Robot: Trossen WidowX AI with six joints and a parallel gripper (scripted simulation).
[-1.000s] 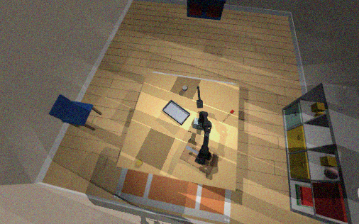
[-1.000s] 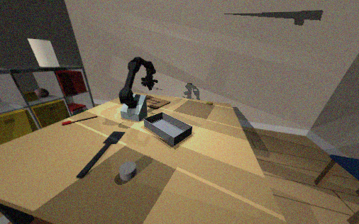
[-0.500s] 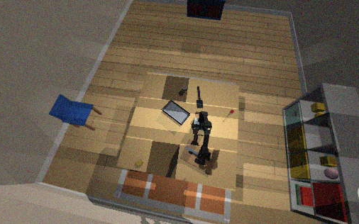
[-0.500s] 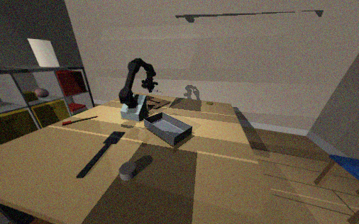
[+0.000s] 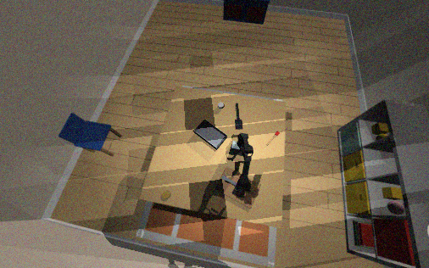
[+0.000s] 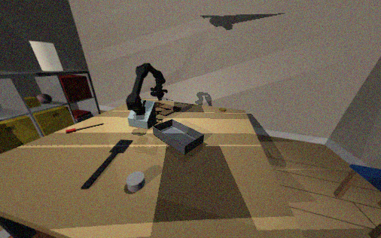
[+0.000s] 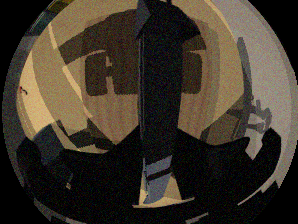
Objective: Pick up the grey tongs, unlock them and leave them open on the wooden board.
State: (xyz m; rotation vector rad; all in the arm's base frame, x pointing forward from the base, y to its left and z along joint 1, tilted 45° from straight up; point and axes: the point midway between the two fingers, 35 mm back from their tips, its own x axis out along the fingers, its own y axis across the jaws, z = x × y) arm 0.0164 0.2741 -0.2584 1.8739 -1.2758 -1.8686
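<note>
Right now my gripper tip is 8 cm above the wooden board. Round my gripper tip: grey roasting tin (51 cm to the right, 29 cm ahead, 5 cm below); then black spatula (73 cm to the right, 8 cm below); then yellow object (66 cm ahead, 11 cm to the left, 7 cm below).
</note>
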